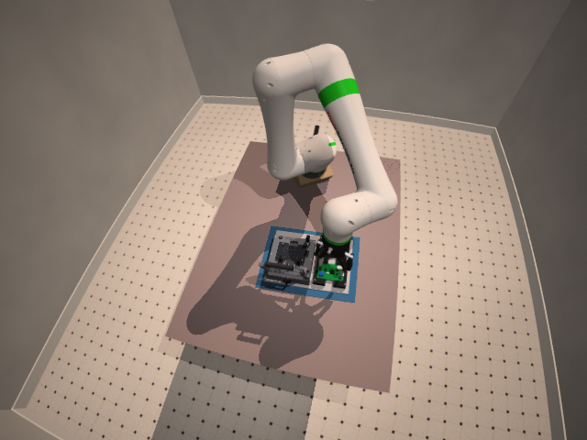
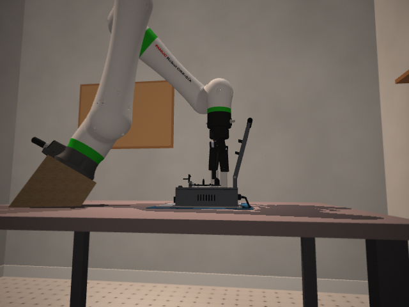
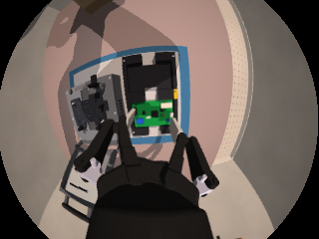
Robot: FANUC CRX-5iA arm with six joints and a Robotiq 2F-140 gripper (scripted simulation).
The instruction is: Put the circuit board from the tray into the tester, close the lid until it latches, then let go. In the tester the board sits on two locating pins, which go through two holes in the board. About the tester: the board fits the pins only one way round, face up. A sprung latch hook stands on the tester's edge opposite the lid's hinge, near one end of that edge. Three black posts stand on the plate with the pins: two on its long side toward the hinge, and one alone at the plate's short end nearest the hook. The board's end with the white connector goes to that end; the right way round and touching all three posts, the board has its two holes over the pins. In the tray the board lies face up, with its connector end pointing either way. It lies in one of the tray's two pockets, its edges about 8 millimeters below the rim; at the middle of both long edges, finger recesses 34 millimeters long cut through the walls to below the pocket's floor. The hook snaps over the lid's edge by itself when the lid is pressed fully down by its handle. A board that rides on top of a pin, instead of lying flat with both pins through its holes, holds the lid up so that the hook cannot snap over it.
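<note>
The green circuit board is 6 cm below my hand. Round my hand: latch hook: 9 cm behind, 12 cm to the right, 1 cm above; then tester: 13 cm to the right, 3 cm above; then tester plate: 2 cm behind, 17 cm to the right, 1 cm below.
</note>
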